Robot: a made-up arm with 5 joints.
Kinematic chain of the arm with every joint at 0, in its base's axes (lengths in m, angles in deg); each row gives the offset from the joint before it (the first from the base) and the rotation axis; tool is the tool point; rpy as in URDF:
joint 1: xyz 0 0 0.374 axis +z
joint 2: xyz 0 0 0 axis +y
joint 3: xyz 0.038 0 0.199 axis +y
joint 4: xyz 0.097 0 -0.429 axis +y
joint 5: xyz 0.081 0 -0.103 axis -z
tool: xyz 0 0 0 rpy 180 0 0
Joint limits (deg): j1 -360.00..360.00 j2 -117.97..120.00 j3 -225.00..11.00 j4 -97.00..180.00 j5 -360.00..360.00
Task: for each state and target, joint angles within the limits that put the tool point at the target. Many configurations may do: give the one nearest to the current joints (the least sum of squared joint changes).
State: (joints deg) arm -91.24 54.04 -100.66 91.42 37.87
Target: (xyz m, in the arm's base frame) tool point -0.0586 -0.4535 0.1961
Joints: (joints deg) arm -97.36 32.97 -81.38 117.92 37.87
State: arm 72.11 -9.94 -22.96 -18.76 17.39
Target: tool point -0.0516 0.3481 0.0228
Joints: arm 98.43 28.42 -32.24 -6.66 17.39
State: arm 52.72 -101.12 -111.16 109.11 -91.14
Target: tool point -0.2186 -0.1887 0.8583
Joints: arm 40.80 -93.22 -101.23 112.23 -91.14
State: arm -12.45 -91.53 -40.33 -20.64 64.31
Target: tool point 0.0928 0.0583 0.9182
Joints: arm 32.14 -76.51 -49.33 -14.54 64.31
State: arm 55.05 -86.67 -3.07 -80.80 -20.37
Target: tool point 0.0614 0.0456 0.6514
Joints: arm 36.60 -101.12 -4.11 -93.16 -20.37
